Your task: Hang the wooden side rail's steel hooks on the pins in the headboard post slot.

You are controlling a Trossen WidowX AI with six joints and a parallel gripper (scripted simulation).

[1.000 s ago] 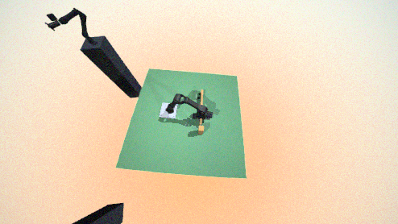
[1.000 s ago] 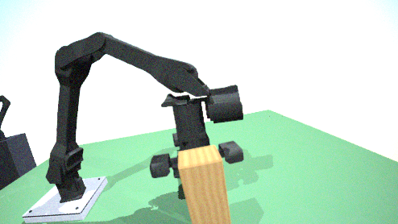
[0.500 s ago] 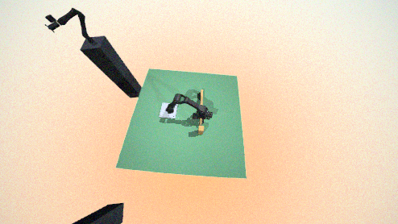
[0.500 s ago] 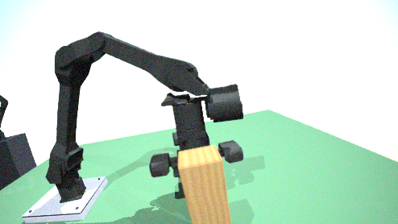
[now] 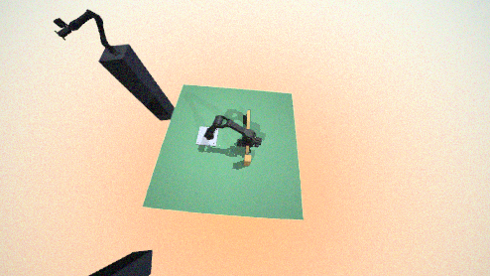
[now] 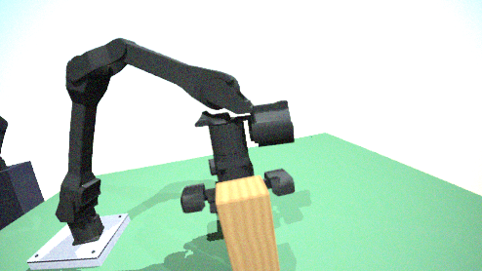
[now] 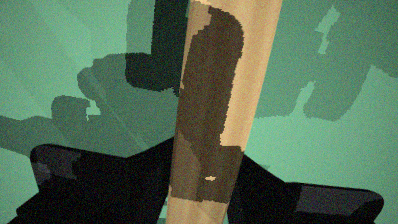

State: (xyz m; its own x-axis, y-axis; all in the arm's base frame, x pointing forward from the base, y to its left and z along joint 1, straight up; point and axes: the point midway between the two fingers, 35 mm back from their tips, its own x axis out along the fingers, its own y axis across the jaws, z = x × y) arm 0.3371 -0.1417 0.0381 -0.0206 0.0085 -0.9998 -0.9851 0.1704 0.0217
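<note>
The wooden headboard post lies 30 mm behind my gripper tip, 150 mm to the right of it and 60 mm above it.
</note>
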